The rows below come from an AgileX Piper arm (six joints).
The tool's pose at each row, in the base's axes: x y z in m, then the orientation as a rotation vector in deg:
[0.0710, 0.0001, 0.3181, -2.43, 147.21, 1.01]
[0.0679, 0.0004, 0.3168, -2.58, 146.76, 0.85]
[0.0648, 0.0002, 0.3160, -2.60, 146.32, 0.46]
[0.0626, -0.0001, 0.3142, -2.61, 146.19, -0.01]
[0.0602, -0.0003, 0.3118, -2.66, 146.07, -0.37]
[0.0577, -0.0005, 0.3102, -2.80, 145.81, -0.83]
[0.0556, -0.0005, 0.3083, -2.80, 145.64, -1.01]
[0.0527, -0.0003, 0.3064, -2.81, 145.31, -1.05]
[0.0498, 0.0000, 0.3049, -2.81, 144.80, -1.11]
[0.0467, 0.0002, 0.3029, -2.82, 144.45, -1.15]
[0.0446, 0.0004, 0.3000, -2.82, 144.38, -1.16]
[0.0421, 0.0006, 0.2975, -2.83, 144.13, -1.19]
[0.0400, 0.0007, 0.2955, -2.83, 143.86, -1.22]
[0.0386, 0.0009, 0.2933, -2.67, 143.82, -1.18]
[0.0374, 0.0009, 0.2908, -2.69, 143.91, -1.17]
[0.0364, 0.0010, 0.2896, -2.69, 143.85, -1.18]
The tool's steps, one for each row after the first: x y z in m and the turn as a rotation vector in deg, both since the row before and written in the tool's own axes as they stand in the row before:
[0.0033, 0.0004, -0.0006, 0.09, -0.45, -0.15]
[0.0030, -0.0001, -0.0010, 0.28, -0.44, -0.11]
[0.0028, -0.0002, 0.0003, 0.34, -0.12, -0.11]
[0.0033, -0.0001, 0.0007, 0.25, -0.11, -0.12]
[0.0030, -0.0001, -0.0001, 0.30, -0.25, -0.20]
[0.0028, 0.0001, 0.0004, 0.13, -0.17, -0.04]
[0.0035, 0.0003, -0.0001, 0.03, -0.33, -0.02]
[0.0032, 0.0004, -0.0004, 0.05, -0.51, -0.02]
[0.0037, 0.0003, -0.0002, 0.03, -0.35, -0.02]
[0.0034, 0.0003, 0.0011, 0.01, -0.07, 0.00]
[0.0035, 0.0003, 0.0006, 0.02, -0.25, -0.02]
[0.0029, 0.0002, 0.0004, 0.03, -0.27, -0.01]
[0.0024, 0.0003, 0.0010, 0.01, -0.04, 0.12]
[0.0024, 0.0001, 0.0013, -0.01, 0.09, -0.01]
[0.0015, 0.0002, 0.0004, 0.01, -0.06, 0.00]

